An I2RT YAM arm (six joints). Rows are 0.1 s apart.
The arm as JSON. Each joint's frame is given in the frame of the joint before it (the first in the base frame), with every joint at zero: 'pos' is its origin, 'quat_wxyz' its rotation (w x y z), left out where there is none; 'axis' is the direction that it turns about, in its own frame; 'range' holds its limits. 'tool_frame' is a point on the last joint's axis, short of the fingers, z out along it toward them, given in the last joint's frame.
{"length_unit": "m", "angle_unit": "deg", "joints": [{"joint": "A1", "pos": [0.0, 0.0, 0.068], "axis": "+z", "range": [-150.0, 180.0]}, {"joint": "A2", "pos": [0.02, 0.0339, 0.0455], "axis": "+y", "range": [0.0, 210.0]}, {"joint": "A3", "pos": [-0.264, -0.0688, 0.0], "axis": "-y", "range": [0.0, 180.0]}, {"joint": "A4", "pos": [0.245, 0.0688, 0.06], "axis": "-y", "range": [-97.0, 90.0]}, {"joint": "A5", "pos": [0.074, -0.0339, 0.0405], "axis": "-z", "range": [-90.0, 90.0]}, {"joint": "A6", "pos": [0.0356, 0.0, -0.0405], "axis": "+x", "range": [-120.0, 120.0]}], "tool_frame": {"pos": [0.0, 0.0, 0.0], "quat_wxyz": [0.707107, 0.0, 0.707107, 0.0]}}
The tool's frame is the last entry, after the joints.
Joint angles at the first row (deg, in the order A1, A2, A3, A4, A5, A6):
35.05, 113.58, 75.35, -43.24, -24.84, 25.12
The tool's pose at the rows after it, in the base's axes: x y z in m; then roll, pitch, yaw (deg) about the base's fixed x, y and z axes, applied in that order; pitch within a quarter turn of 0, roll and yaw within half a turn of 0:
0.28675 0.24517 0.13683 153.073 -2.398 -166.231
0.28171 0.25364 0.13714 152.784 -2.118 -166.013
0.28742 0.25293 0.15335 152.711 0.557 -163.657
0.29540 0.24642 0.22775 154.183 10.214 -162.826
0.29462 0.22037 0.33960 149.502 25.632 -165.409
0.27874 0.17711 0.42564 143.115 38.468 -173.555
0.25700 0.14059 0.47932 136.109 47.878 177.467
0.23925 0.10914 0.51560 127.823 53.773 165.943
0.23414 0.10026 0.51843 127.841 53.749 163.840
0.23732 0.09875 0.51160 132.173 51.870 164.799
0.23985 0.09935 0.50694 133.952 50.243 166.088
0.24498 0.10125 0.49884 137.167 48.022 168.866
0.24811 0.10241 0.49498 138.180 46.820 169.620
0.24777 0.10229 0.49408 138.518 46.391 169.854
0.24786 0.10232 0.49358 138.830 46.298 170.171
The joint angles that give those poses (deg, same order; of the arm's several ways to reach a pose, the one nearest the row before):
38.22, 115.20, 75.35, -40.38, -25.32, 27.22
39.70, 115.20, 75.35, -39.40, -25.23, 28.64
39.11, 114.15, 77.78, -41.85, -24.80, 25.23
37.98, 107.63, 85.71, -49.14, -20.51, 21.91
34.87, 98.98, 97.65, -54.59, -20.29, 19.46
30.28, 91.79, 106.43, -56.56, -20.36, 19.73
26.24, 86.50, 111.44, -56.01, -20.51, 20.16
21.80, 83.16, 115.42, -55.03, -20.51, 21.69
20.47, 82.09, 115.46, -56.05, -19.79, 22.02
20.23, 82.63, 115.44, -58.54, -17.32, 22.02
20.16, 83.18, 115.44, -59.97, -17.30, 22.04
20.16, 84.27, 115.44, -62.09, -17.32, 21.34
20.16, 84.88, 115.44, -62.85, -17.34, 21.37
20.16, 84.88, 115.39, -63.29, -17.34, 21.39
20.16, 84.93, 115.40, -63.48, -17.34, 21.21

